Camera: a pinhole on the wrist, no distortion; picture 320 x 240 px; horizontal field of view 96.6 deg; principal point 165.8 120.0 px. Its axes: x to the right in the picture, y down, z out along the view. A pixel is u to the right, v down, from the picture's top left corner.
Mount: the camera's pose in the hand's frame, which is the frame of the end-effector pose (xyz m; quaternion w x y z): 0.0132 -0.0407 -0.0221 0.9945 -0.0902 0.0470 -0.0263
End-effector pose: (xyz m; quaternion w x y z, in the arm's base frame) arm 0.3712 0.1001 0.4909 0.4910 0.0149 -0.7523 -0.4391
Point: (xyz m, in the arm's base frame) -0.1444 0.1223 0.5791
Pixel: 260 66
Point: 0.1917 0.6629 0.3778
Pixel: 82 153
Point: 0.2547 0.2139 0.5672
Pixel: 186 181
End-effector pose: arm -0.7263 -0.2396 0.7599 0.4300 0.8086 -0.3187 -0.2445
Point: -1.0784 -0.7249 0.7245
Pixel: 175 174
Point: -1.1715 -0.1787 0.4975
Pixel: 27 57
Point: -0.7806 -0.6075 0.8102
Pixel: 250 227
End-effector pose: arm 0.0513 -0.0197 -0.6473 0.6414 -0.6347 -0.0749 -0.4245
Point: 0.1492 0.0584 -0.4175
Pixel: 287 33
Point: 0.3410 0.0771 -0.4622
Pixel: 267 135
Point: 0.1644 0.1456 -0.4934
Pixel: 201 79
